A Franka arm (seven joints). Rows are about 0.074 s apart.
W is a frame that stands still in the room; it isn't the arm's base.
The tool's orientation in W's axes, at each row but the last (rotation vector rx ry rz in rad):
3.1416 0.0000 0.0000
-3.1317 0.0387 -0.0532
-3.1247 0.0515 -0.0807
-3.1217 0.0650 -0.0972
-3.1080 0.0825 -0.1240
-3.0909 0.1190 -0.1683
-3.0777 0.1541 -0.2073
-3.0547 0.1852 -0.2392
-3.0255 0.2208 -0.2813
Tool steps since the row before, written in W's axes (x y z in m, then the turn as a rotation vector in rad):
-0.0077 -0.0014 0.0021 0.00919 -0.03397 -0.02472
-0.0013 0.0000 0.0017 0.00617 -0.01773 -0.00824
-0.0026 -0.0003 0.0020 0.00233 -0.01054 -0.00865
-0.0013 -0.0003 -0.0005 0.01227 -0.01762 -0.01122
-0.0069 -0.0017 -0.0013 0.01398 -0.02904 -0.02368
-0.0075 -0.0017 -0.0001 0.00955 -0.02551 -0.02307
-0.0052 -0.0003 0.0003 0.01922 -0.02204 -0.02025
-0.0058 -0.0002 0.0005 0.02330 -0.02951 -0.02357
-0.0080 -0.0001 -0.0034 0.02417 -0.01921 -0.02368
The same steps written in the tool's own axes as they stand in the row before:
-0.0077 0.0014 -0.0021 0.00919 0.03397 0.02472
-0.0012 0.0000 -0.0017 0.00633 0.01765 0.00829
-0.0025 0.0004 -0.0021 0.00223 0.01060 0.00860
-0.0013 0.0004 0.0004 0.01228 0.01731 0.01168
-0.0069 0.0021 0.0007 0.01362 0.02902 0.02391
-0.0073 0.0023 -0.0008 0.00902 0.02581 0.02295
-0.0051 0.0008 -0.0010 0.01857 0.02126 0.02164
-0.0056 0.0008 -0.0014 0.02300 0.02846 0.02510
-0.0084 0.0015 0.0018 0.02226 0.01821 0.02621

